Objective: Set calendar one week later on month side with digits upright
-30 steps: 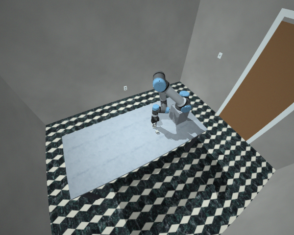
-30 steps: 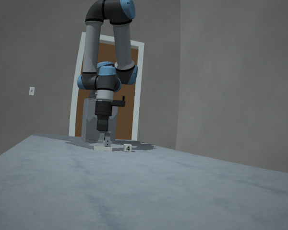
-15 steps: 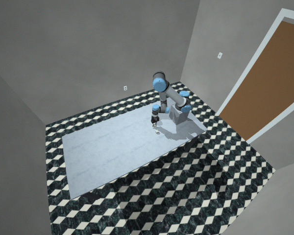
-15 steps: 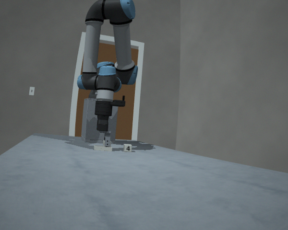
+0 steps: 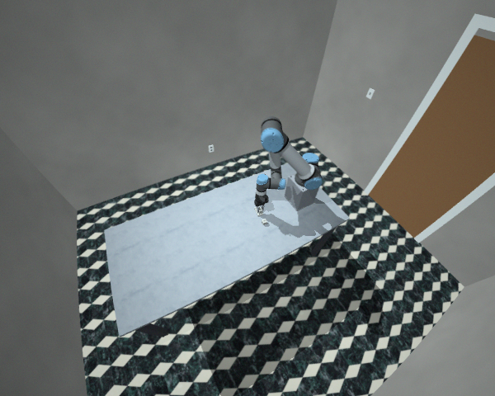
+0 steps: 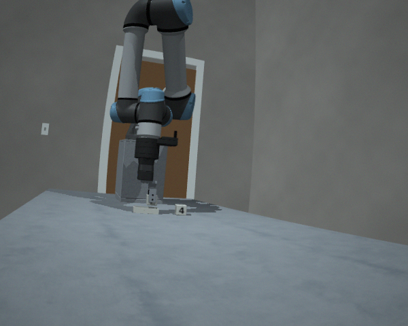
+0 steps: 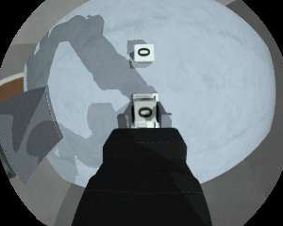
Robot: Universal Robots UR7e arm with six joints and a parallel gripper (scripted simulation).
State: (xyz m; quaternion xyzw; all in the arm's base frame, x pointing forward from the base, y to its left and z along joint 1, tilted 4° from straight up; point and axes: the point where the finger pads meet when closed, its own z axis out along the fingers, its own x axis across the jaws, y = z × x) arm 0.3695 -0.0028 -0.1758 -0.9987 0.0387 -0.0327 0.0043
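Right now the white calendar tray is 2 cm to the right of my hand and 4 cm below it.
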